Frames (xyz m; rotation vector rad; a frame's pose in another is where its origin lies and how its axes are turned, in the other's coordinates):
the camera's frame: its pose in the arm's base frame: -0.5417 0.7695 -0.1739 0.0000 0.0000 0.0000
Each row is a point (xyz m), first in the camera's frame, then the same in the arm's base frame.
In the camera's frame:
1: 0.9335 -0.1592 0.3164
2: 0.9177 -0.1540 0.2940
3: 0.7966 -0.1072 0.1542
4: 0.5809 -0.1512 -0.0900
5: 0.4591 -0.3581 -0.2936
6: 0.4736 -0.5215 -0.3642
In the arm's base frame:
1: 0.3918 0.6103 0.1425
2: 0.3760 0.6155 0.1201
3: 0.2549 0.6623 -0.0197
4: 0.0392 0.6183 -0.2639
5: -0.0826 0.4114 -0.4675
6: -0.0681 0.2480 -0.5381

